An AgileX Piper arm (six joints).
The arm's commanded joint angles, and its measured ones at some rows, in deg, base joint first. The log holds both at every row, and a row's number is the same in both.
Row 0, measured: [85.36 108.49 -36.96 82.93 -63.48 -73.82]
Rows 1 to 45, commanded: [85.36 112.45 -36.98 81.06 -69.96 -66.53]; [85.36 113.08 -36.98 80.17 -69.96 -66.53]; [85.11 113.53 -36.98 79.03 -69.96 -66.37]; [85.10 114.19 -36.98 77.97 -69.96 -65.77]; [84.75 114.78 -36.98 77.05 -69.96 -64.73]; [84.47 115.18 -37.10 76.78 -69.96 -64.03]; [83.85 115.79 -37.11 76.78 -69.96 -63.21]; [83.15 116.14 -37.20 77.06 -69.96 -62.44]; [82.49 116.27 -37.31 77.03 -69.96 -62.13]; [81.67 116.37 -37.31 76.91 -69.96 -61.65]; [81.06 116.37 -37.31 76.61 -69.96 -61.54]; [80.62 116.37 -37.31 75.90 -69.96 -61.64]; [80.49 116.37 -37.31 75.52 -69.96 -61.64]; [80.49 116.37 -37.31 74.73 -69.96 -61.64]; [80.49 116.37 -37.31 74.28 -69.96 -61.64]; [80.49 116.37 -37.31 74.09 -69.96 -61.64]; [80.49 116.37 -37.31 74.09 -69.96 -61.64]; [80.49 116.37 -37.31 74.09 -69.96 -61.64]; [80.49 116.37 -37.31 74.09 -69.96 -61.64]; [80.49 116.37 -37.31 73.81 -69.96 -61.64]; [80.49 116.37 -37.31 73.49 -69.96 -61.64]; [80.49 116.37 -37.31 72.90 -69.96 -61.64]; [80.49 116.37 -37.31 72.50 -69.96 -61.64]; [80.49 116.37 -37.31 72.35 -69.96 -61.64]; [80.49 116.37 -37.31 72.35 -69.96 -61.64]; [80.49 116.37 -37.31 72.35 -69.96 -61.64]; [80.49 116.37 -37.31 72.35 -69.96 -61.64]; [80.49 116.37 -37.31 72.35 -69.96 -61.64]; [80.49 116.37 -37.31 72.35 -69.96 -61.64]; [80.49 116.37 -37.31 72.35 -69.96 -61.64]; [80.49 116.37 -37.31 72.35 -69.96 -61.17]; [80.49 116.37 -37.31 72.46 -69.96 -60.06]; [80.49 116.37 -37.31 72.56 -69.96 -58.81]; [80.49 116.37 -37.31 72.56 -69.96 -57.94]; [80.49 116.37 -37.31 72.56 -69.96 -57.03]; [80.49 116.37 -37.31 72.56 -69.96 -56.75]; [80.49 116.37 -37.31 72.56 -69.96 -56.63]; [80.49 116.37 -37.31 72.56 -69.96 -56.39]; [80.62 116.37 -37.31 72.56 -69.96 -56.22]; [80.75 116.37 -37.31 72.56 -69.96 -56.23]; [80.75 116.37 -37.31 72.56 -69.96 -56.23]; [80.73 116.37 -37.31 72.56 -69.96 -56.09]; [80.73 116.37 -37.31 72.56 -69.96 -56.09]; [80.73 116.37 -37.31 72.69 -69.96 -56.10]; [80.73 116.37 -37.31 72.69 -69.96 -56.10]
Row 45, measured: [80.68 116.53 -37.06 74.73 -68.92 -58.43]
